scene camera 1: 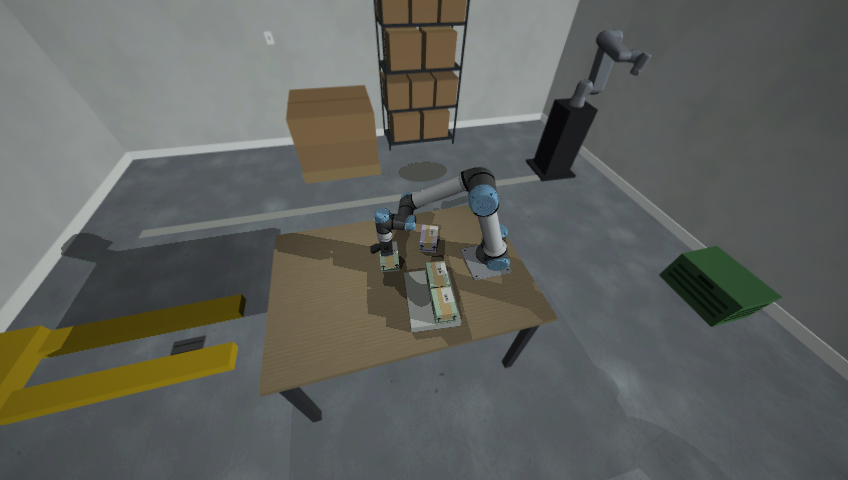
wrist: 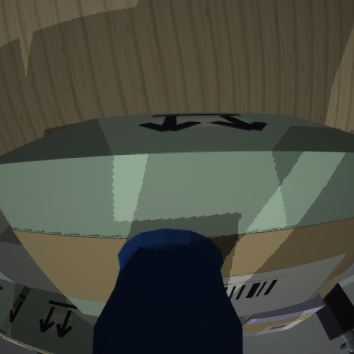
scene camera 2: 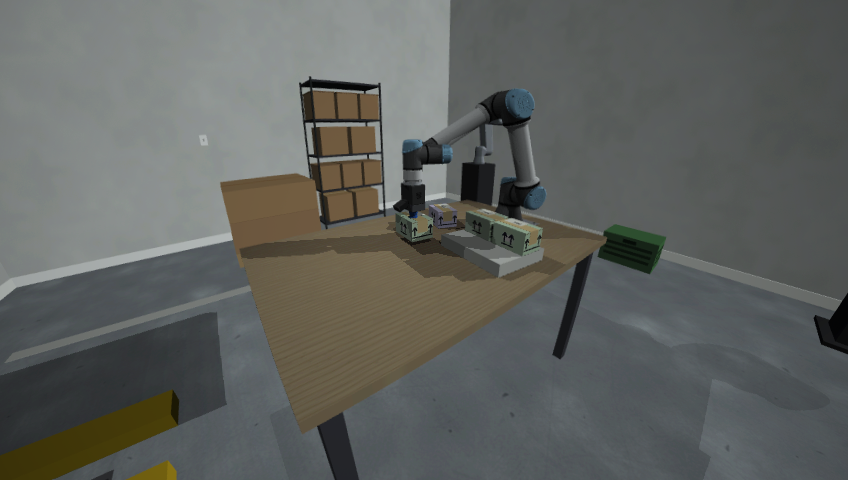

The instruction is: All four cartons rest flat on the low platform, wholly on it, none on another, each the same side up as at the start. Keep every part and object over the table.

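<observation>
My suction gripper (scene camera 1: 386, 252) (scene camera 2: 413, 214) (wrist: 170, 240) is on the top of a pale green carton (scene camera 1: 389, 262) (scene camera 2: 415, 228) (wrist: 200, 185) and holds it level, slightly above the table, left of the platform's far end. The low grey platform (scene camera 1: 420, 322) (scene camera 2: 474, 253) carries two more green cartons end to end along its right side: the far one (scene camera 1: 437, 273) (scene camera 2: 483, 223) and the near one (scene camera 1: 443, 305) (scene camera 2: 516, 236). Both lie flat. A lilac carton (scene camera 1: 428, 239) (scene camera 2: 443, 215) stands on the table behind the platform. The held carton's underside is hidden.
The wooden table (scene camera 1: 333, 321) (scene camera 2: 357, 309) carries the arm's base plate (scene camera 1: 474, 267) at the right, near the platform and lilac carton. A shelf rack, a large brown box (scene camera 1: 333, 133) (scene camera 2: 273, 205), a green crate (scene camera 1: 720, 285) (scene camera 2: 631, 248) and yellow forks stand off the table.
</observation>
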